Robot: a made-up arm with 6 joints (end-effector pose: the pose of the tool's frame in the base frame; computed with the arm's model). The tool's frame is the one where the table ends. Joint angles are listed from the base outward.
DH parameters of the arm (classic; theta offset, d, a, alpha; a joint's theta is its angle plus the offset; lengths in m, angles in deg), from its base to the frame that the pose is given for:
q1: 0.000 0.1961 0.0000 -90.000
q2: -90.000 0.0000 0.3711 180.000
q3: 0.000 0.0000 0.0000 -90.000
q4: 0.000 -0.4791 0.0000 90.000
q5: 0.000 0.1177 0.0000 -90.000
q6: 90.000 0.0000 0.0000 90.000
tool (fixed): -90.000 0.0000 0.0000 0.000
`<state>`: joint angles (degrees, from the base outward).
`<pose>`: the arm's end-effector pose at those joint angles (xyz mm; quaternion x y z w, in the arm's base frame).
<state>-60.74 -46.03 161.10 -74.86 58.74 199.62</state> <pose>-391.1 635.2 336.4 -0.1943 0.6669 0.7093 0.1198</pose>
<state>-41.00 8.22 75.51 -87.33 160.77 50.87</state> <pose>257.9 -231.4 960.0 -0.3854 0.5505 0.6691 0.3172</pose>
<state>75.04 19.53 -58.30 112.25 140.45 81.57</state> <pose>42.5 331.8 100.5 0.3624 -0.6442 0.6489 0.1806</pose>
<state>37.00 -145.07 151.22 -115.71 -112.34 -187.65</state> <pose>-106.9 -16.6 -584.7 0.1306 -0.2857 0.7699 0.5555</pose>
